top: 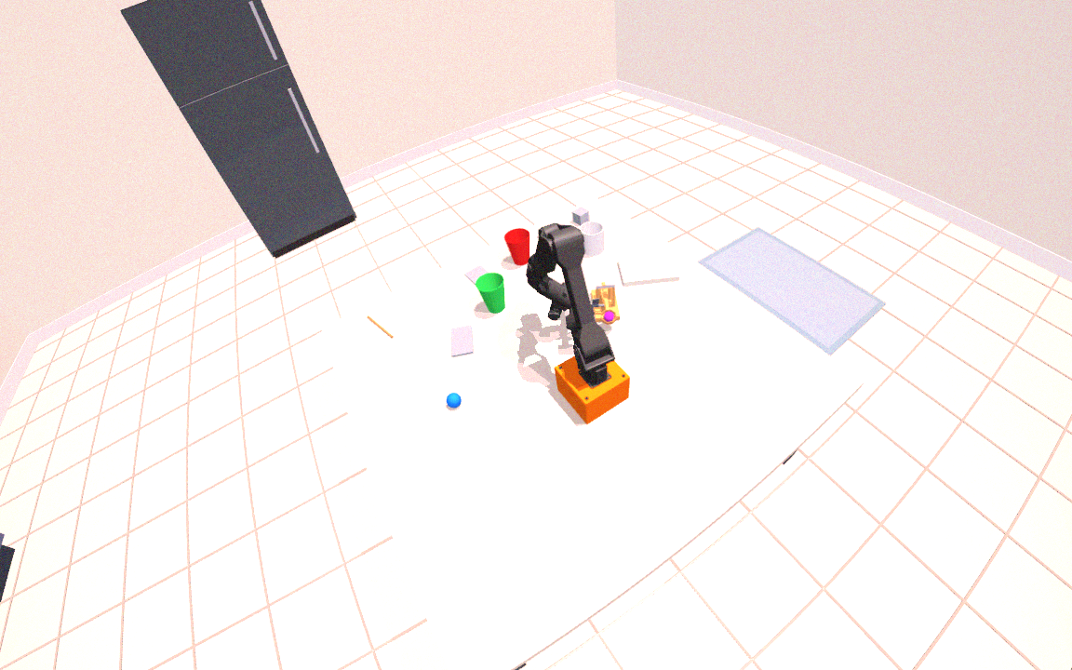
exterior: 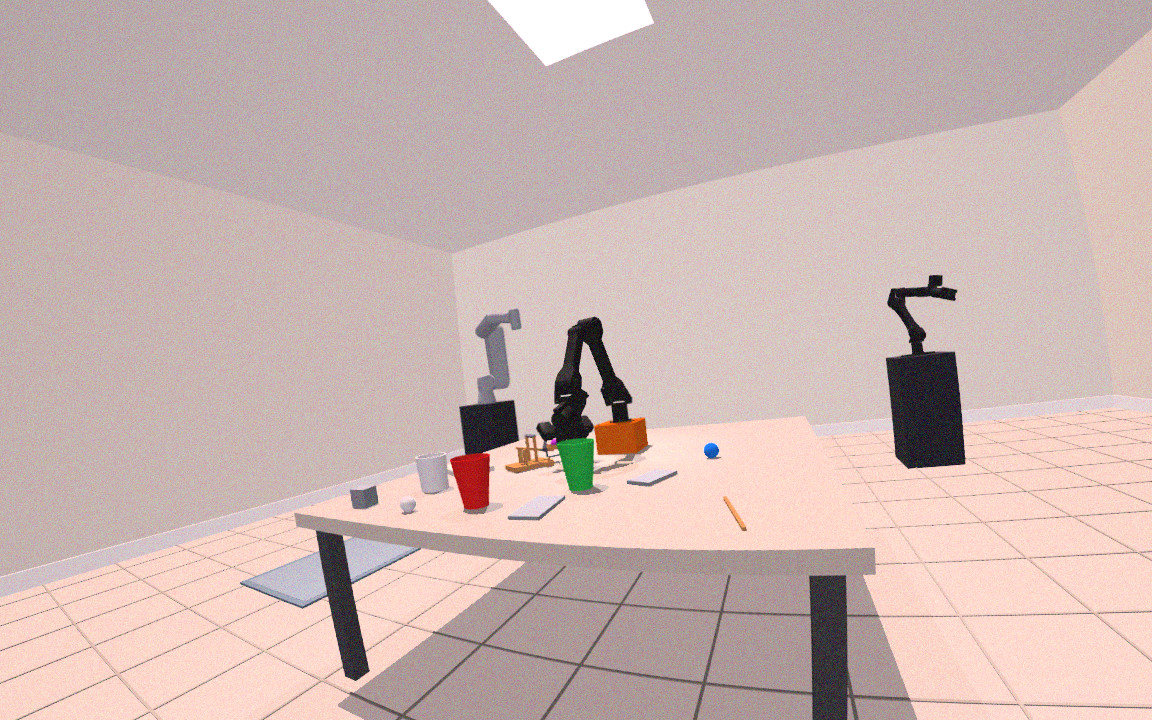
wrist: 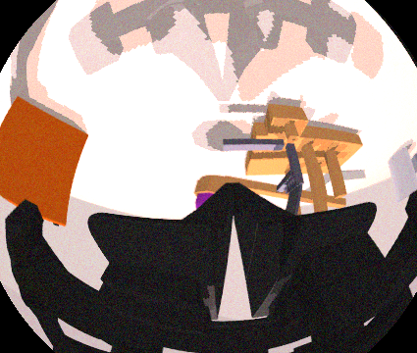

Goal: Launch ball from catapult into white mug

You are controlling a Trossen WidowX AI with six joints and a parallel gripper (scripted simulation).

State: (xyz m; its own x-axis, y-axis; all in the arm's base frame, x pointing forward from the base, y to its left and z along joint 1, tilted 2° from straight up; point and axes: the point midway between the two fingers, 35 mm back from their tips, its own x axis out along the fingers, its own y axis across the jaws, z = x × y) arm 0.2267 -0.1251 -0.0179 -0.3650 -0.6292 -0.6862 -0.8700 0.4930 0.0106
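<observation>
Right now my gripper tip is 4 cm past the magenta ball and 3 cm to the left of it. Round my gripper tip: green cup 28 cm ahead, 21 cm to the left, 3 cm below; then wooden catapult 5 cm to the right, 3 cm ahead, 1 cm below; then white mug 34 cm ahead, 24 cm to the right, 3 cm below.
</observation>
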